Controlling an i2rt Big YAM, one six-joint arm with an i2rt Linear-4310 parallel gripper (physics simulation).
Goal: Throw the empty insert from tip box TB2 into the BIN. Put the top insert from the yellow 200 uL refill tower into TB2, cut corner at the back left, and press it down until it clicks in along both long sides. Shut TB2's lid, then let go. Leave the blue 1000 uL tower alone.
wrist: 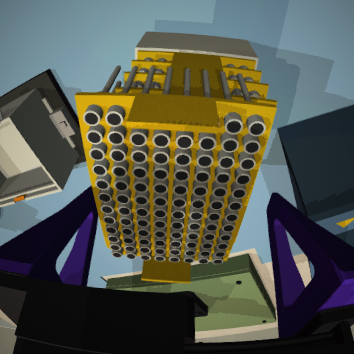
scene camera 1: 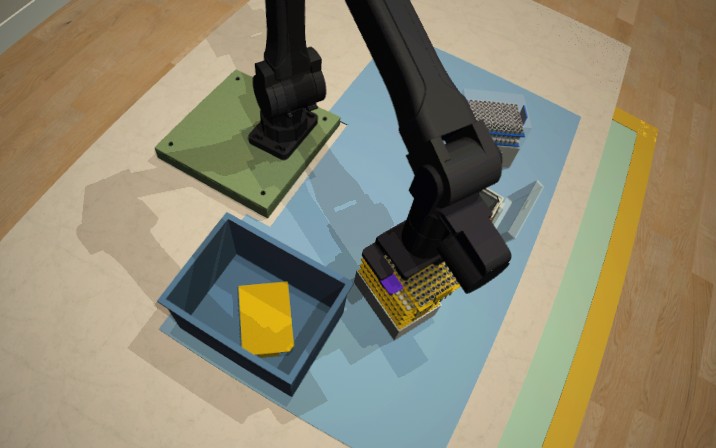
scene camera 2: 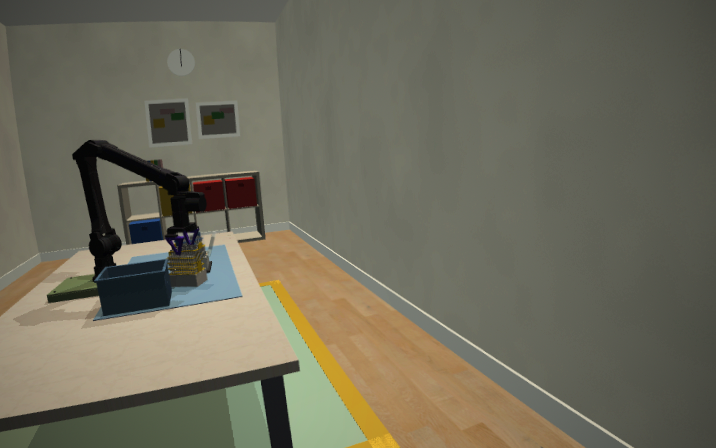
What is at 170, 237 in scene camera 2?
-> My gripper.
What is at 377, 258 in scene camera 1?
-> My gripper.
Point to a tip box TB2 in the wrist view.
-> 48, 143
